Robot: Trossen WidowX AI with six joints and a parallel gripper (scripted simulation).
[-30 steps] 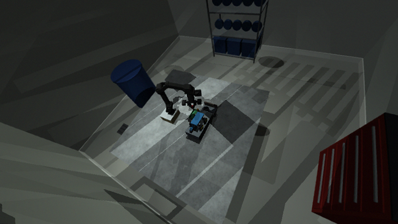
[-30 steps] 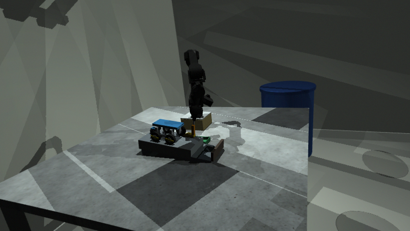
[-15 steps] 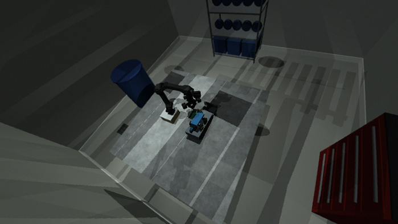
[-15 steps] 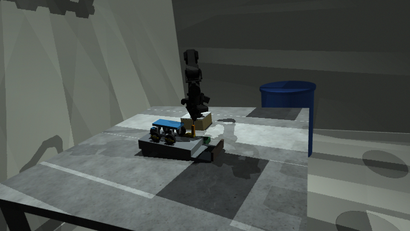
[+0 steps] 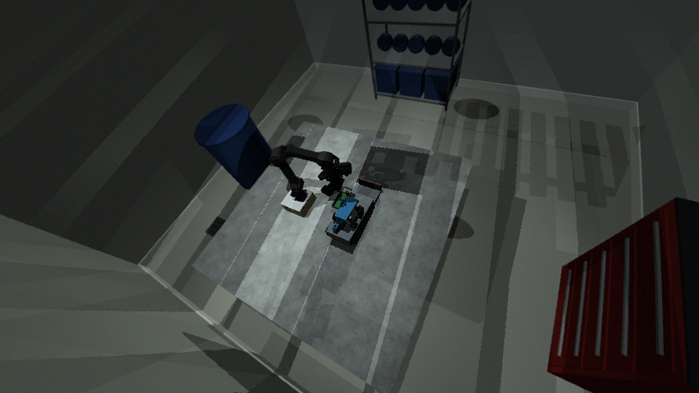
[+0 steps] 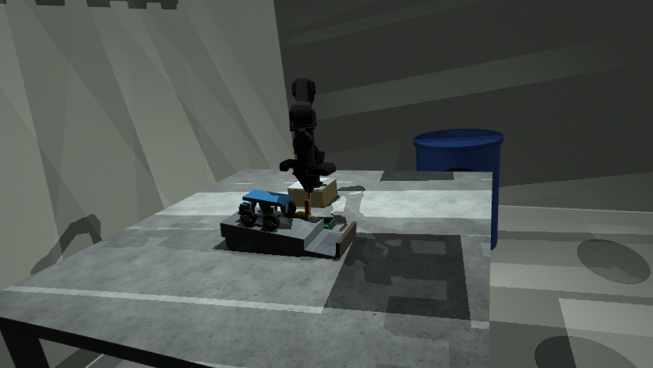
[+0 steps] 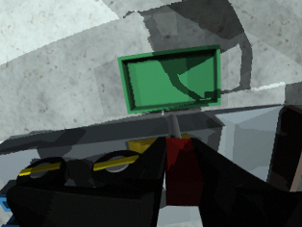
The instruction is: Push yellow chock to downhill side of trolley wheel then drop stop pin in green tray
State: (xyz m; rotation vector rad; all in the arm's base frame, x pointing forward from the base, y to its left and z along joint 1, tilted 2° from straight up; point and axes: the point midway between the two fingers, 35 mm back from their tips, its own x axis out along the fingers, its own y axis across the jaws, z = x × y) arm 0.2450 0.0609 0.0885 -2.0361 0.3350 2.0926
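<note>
Now: the green tray 140 mm below my gripper tip and 20 mm behind it. The rest, counted from my gripper tip: trolley 110 mm to the right, 90 mm ahead, 20 mm below; then yellow chock 50 mm below, 40 mm ahead, 20 mm to the right; then red-headed stop pin right at my gripper tip.
</note>
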